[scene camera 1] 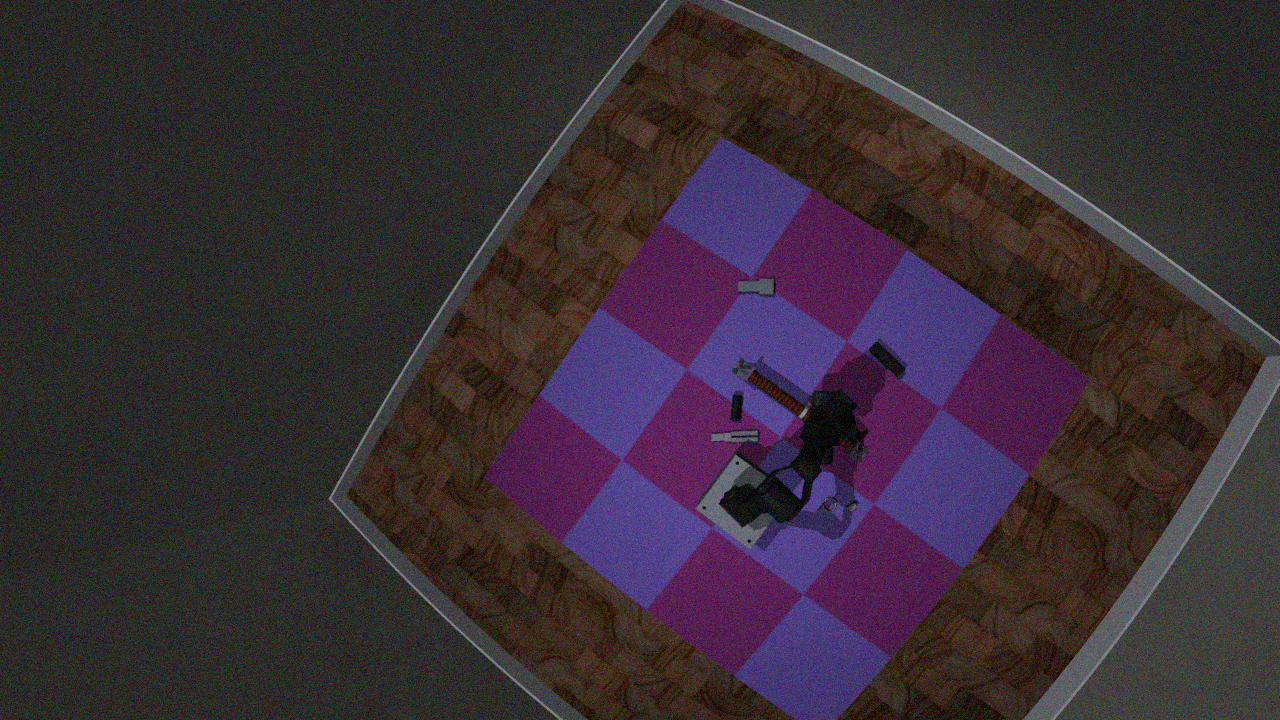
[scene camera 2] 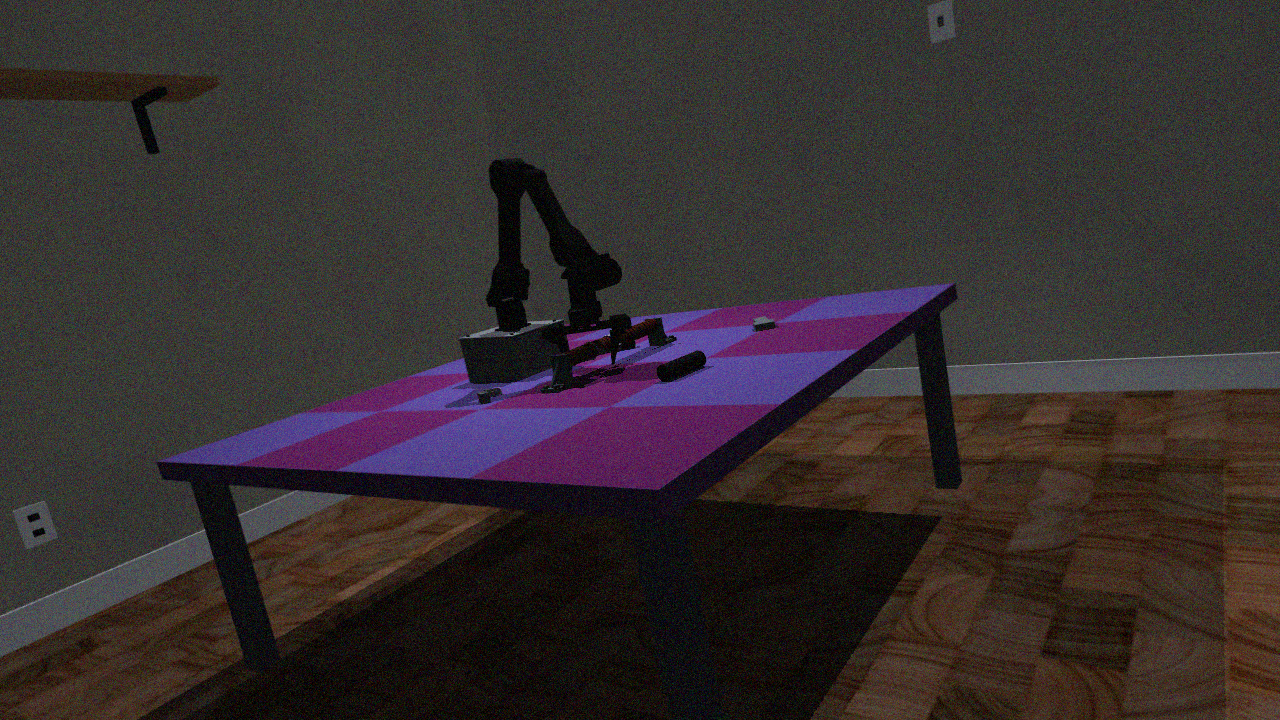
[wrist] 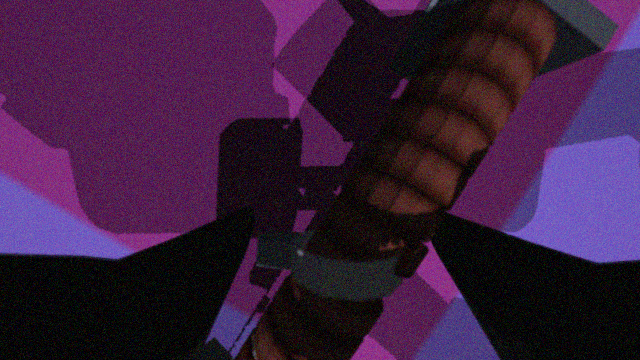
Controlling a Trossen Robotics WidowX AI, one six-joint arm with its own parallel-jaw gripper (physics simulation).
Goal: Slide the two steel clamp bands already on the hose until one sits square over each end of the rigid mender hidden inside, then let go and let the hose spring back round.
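A ribbed brown hose [scene camera 1: 775, 392] [scene camera 2: 637, 333] [wrist: 433, 143] lies on the checkered table, with a grey fitting at its far end [scene camera 1: 745, 370]. In the wrist view it runs from bottom centre to upper right, very close. A grey steel clamp band [wrist: 347, 276] wraps the hose low in that view. A pale ring [scene camera 1: 803, 412] shows on the hose just ahead of the arm. My gripper [wrist: 339, 216] [scene camera 1: 829, 423] is open and low over the hose, one dark finger on each side, level with the clamp band. The rest of the hose is hidden under the arm.
A black cylinder [scene camera 1: 737, 406] [scene camera 2: 680, 366] and a flat grey tool [scene camera 1: 735, 435] lie left of the hose. A grey block [scene camera 1: 756, 287] [scene camera 2: 765, 323] sits farther off, a dark block [scene camera 1: 887, 359] to the right. The arm's base [scene camera 1: 726, 503] [scene camera 2: 509, 353] stands nearby.
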